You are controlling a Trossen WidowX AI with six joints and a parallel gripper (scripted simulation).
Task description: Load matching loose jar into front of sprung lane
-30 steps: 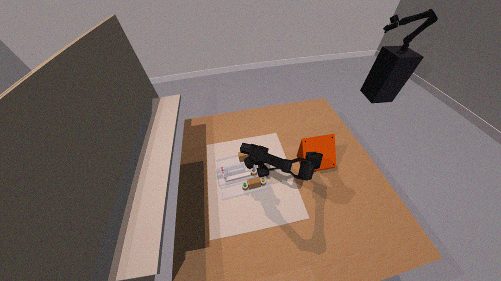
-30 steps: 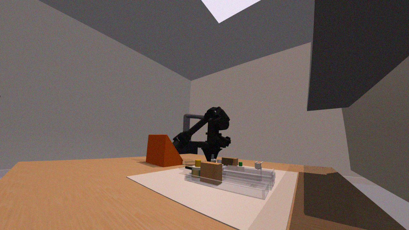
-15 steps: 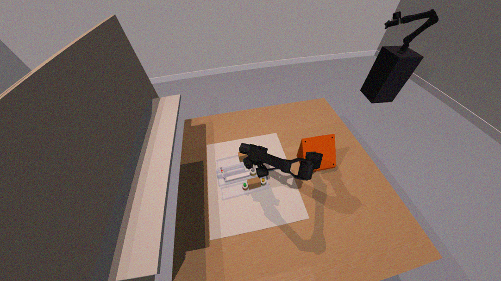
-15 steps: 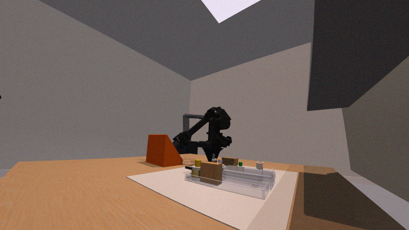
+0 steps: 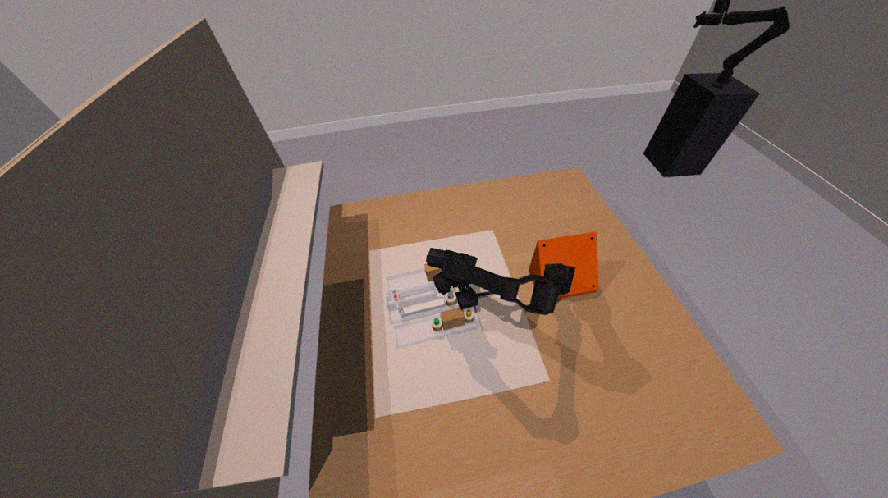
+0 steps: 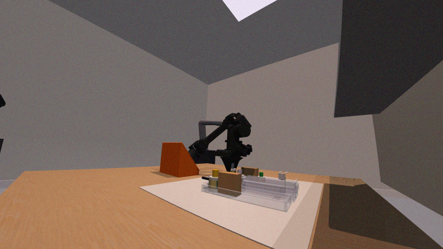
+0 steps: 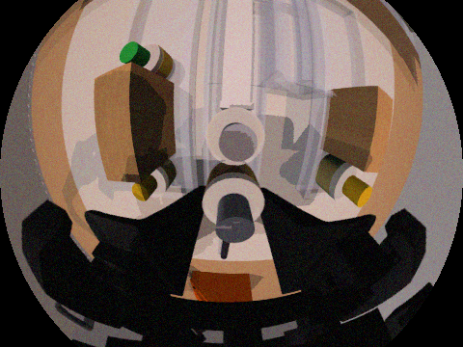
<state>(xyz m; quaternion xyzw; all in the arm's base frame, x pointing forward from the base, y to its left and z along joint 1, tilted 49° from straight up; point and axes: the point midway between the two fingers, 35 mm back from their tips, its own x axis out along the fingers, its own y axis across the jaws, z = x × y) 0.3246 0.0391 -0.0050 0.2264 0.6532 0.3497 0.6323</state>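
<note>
Right now the black rod is 110 mm behind my gripper tip, 20 mm to the right of it and 50 mm below it. From my gripper tip the other things lie so: ledge (500 mm ahead, 60 mm to the left, 320 mm above).
</note>
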